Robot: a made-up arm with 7 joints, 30 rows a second.
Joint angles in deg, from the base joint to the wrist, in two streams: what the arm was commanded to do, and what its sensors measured. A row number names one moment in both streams.
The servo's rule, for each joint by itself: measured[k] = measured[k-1] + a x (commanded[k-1-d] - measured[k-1]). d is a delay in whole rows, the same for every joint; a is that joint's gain. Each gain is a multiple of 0.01, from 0.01 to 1. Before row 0 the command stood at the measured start. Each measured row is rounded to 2 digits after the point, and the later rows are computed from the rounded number. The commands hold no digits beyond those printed.
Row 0, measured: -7.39, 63.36, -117.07, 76.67, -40.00, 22.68, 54.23
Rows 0 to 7, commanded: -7.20, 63.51, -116.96, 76.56, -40.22, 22.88, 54.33; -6.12, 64.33, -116.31, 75.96, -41.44, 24.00, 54.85; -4.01, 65.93, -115.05, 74.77, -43.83, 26.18, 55.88; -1.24, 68.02, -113.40, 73.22, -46.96, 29.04, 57.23; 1.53, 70.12, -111.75, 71.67, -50.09, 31.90, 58.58; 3.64, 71.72, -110.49, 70.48, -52.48, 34.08, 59.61; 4.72, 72.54, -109.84, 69.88, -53.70, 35.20, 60.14; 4.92, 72.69, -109.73, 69.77, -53.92, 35.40, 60.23
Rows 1 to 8, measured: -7.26, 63.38, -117.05, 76.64, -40.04, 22.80, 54.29; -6.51, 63.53, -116.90, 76.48, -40.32, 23.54, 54.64; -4.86, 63.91, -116.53, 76.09, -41.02, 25.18, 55.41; -2.47, 64.57, -115.90, 75.43, -42.21, 27.57, 56.54; 0.17, 65.46, -115.07, 74.57, -43.79, 30.25, 57.80; 2.46, 66.46, -114.15, 73.63, -45.53, 32.62, 58.92; 3.95, 67.43, -113.29, 72.77, -47.16, 34.22, 59.68; 4.59, 68.27, -112.58, 72.08, -48.51, 34.95, 60.02
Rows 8 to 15, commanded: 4.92, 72.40, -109.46, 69.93, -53.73, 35.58, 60.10; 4.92, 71.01, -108.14, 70.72, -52.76, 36.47, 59.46; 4.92, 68.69, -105.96, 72.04, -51.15, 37.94, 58.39; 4.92, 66.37, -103.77, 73.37, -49.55, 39.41, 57.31; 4.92, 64.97, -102.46, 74.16, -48.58, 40.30, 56.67; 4.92, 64.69, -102.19, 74.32, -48.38, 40.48, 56.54; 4.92, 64.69, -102.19, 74.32, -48.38, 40.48, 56.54; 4.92, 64.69, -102.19, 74.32, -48.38, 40.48, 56.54
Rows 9 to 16, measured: 4.81, 68.93, -111.96, 71.59, -49.55, 35.34, 60.07; 4.88, 69.26, -111.20, 71.39, -50.19, 36.04, 59.69; 4.91, 69.17, -110.15, 71.54, -50.38, 37.22, 58.88; 4.92, 68.72, -108.87, 71.96, -50.21, 38.58, 57.91; 4.92, 68.12, -107.59, 72.47, -49.88, 39.65, 57.14; 4.92, 67.57, -106.51, 72.90, -49.58, 40.16, 56.77; 4.92, 67.11, -105.65, 73.23, -49.34, 40.36, 56.63; 4.92, 66.72, -104.96, 73.48, -49.15, 40.43, 56.57
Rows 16 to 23, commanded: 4.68, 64.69, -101.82, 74.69, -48.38, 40.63, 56.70; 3.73, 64.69, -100.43, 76.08, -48.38, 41.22, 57.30; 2.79, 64.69, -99.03, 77.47, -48.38, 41.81, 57.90; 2.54, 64.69, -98.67, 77.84, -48.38, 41.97, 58.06; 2.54, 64.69, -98.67, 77.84, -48.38, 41.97, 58.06; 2.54, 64.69, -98.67, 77.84, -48.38, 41.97, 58.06; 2.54, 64.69, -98.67, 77.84, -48.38, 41.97, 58.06; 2.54, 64.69, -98.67, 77.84, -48.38, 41.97, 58.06
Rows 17 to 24, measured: 4.76, 66.40, -104.33, 73.76, -49.00, 40.55, 56.65; 4.08, 66.13, -103.55, 74.29, -48.88, 40.97, 57.05; 3.23, 65.90, -102.65, 75.02, -48.78, 41.49, 57.58; 2.77, 65.71, -101.85, 75.67, -48.70, 41.79, 57.88; 2.62, 65.55, -101.21, 76.17, -48.64, 41.90, 57.99; 2.57, 65.41, -100.70, 76.55, -48.59, 41.94, 58.03; 2.55, 65.29, -100.29, 76.85, -48.55, 41.96, 58.05; 2.54, 65.19, -99.97, 77.08, -48.52, 41.97, 58.06
